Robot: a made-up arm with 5 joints. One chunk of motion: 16 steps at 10 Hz.
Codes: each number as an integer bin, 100 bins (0 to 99) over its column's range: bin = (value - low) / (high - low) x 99, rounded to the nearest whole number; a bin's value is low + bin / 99 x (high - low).
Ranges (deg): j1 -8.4..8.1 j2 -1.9..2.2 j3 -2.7..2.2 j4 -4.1..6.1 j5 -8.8..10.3
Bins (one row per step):
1: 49 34 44 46 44
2: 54 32 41 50 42
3: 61 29 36 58 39
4: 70 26 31 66 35
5: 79 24 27 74 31
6: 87 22 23 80 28
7: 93 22 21 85 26
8: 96 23 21 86 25
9: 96 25 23 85 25
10: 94 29 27 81 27
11: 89 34 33 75 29
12: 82 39 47 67 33
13: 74 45 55 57 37
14: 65 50 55 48 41
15: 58 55 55 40 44
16: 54 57 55 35 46
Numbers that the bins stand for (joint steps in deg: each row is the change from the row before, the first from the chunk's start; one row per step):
1: -0.233 -0.492 -0.522 0.639 -0.311
2: 0.600 -0.575 -0.671 1.052 -0.697
3: 1.767 -0.699 -0.918 1.876 -1.276
4: 3.267 -0.823 -1.166 2.700 -2.047
5: 4.767 -0.906 -1.364 3.524 -2.819
6: 6.100 -0.989 -1.562 4.142 -3.398
7: 7.100 -0.989 -1.661 4.658 -3.784
8: 7.600 -0.947 -1.661 4.761 -3.977
9: 7.600 -0.865 -1.562 4.658 -3.977
10: 7.267 -0.699 -1.364 4.245 -3.591
11: 6.433 -0.492 -1.067 3.627 -3.205
12: 5.267 -0.285 -0.374 2.803 -2.433
13: 3.933 -0.036 0.022 1.773 -1.662
14: 2.433 0.171 0.022 0.845 -0.890
15: 1.267 0.378 0.022 0.021 -0.311
16: 0.600 0.461 0.022 -0.494 0.075

